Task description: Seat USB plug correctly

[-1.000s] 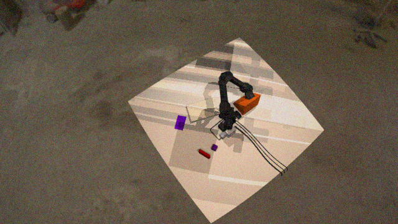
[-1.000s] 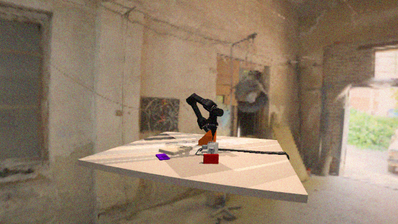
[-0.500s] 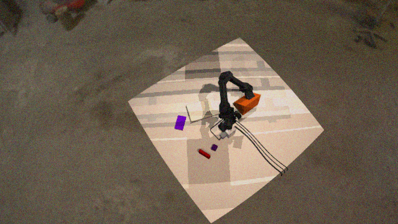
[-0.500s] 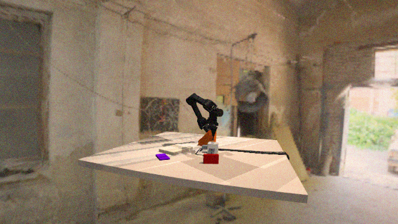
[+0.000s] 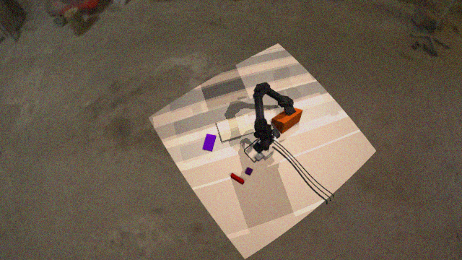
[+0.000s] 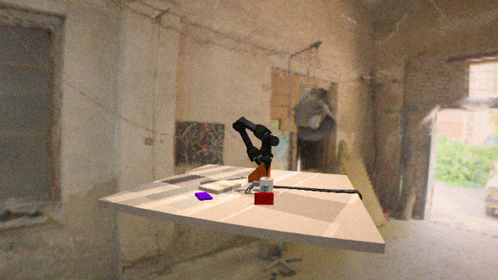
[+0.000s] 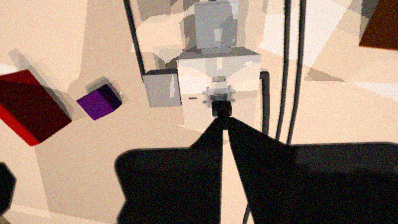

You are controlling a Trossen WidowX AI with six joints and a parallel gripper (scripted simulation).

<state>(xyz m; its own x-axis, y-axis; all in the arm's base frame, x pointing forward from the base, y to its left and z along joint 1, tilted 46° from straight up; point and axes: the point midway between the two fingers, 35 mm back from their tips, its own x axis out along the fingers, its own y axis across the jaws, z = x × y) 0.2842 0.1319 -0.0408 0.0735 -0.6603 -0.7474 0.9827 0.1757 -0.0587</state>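
Now: gripper tip 2 cm above the black USB plug. Round my gripper tip: red block (26 cm ahead, 6 cm to the left, 9 cm below); then flat pale slab (8 cm ahead, 27 cm to the right, 11 cm below); then purple cube (17 cm ahead, 5 cm to the left, 11 cm below).
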